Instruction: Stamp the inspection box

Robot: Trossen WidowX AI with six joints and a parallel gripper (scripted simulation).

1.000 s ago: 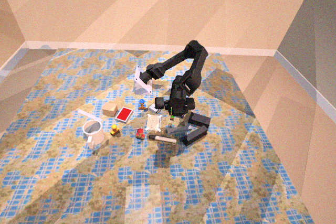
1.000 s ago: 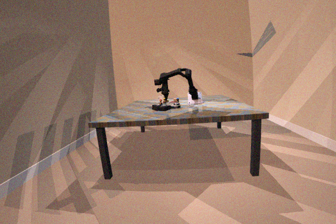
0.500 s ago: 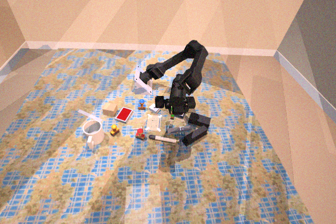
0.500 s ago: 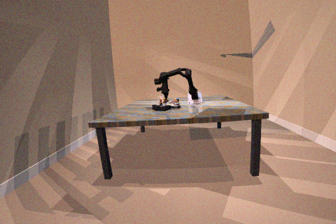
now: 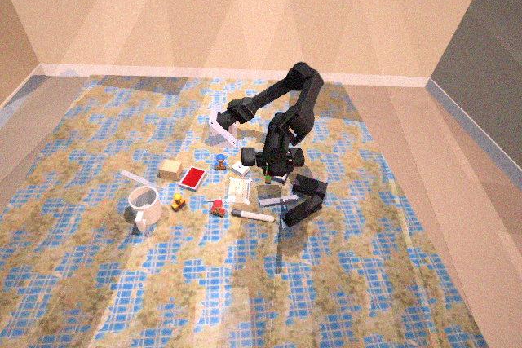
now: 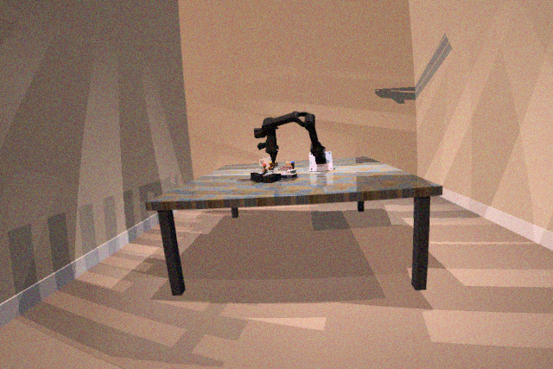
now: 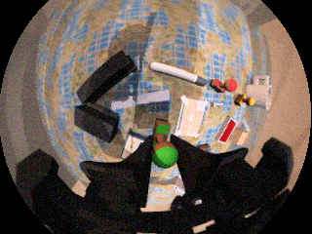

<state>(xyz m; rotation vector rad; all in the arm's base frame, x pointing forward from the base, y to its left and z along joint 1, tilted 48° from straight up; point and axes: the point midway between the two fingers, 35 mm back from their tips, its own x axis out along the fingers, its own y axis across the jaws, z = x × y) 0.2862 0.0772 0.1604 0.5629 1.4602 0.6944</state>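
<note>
My gripper tip is now 40 mm past the red ink pad, 250 mm to the left of it and 80 mm above it. The rest, counted from my gripper tip: grey bar 40 mm ahead, 40 mm to the left, 80 mm below; green-knobbed stamp right at my gripper tip; white card 90 mm to the right, 90 mm below.
</note>
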